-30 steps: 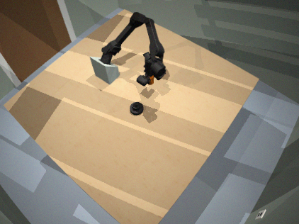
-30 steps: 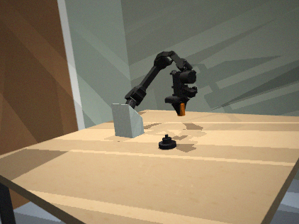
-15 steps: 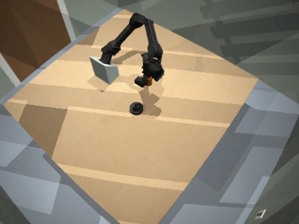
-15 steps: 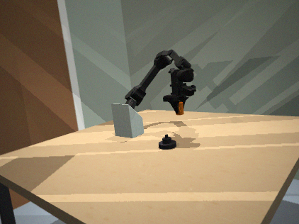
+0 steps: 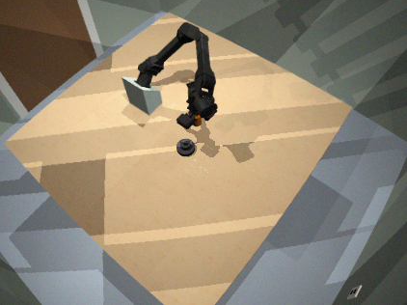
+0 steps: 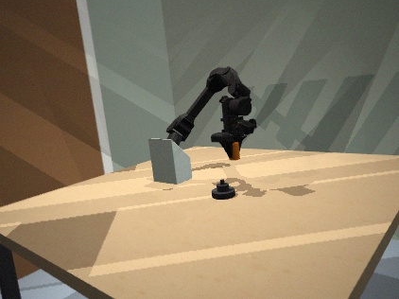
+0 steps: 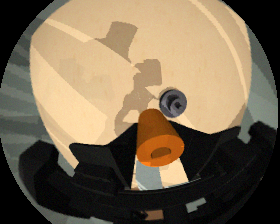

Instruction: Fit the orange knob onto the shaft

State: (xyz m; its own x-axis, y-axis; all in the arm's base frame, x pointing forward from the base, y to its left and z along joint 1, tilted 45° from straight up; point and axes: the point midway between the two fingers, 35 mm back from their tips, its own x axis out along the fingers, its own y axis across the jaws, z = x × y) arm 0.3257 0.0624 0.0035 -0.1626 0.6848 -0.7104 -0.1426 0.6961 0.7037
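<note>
Now: the dark round pedestal 1 cm ahead of my gripper tip, 8 cm to the right of it and 9 cm below it. Also, from my gripper tip: orange knob (2 cm above).
</note>
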